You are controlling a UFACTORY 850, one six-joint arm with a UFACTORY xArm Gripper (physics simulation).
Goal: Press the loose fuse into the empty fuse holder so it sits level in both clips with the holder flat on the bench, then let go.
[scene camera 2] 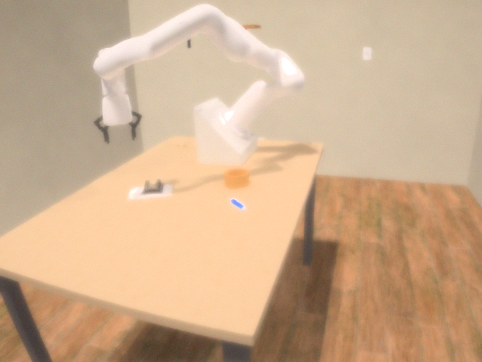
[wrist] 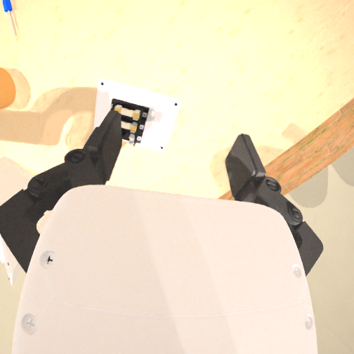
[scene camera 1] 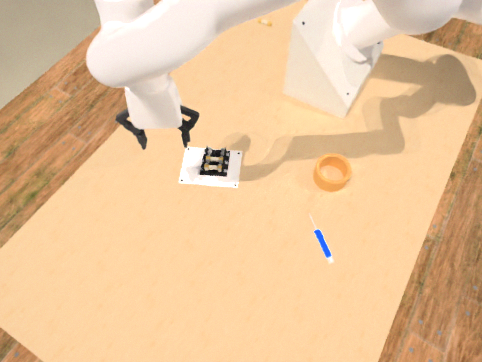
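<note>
The black fuse holder [scene camera 1: 214, 173] [scene camera 2: 153, 190] [wrist: 134, 104] lies on a white plate [scene camera 1: 190, 172] [scene camera 2: 134, 194] [wrist: 166, 117] on the bench. Two yellow-ended fuses sit in its rows, and the third row shows bare grey clips. A loose fuse [scene camera 1: 264, 22] lies far from the holder, at the back of the bench near the robot base; small pale shapes show there in scene camera 2, too blurred to tell apart. My gripper [scene camera 1: 165, 145] [scene camera 2: 120, 140] [wrist: 178, 137] is wide open and empty, high above the bench. In the wrist view its left finger covers part of the holder.
An orange ring-shaped bowl [scene camera 1: 332, 185] [scene camera 2: 236, 180] [wrist: 6, 89] and a blue-handled screwdriver [scene camera 1: 323, 243] [scene camera 2: 237, 203] [wrist: 7, 5] are on the bench. The white robot base [scene camera 1: 315, 75] [scene camera 2: 215, 137] stands at the back. A bench edge shows beyond the right finger in the wrist view.
</note>
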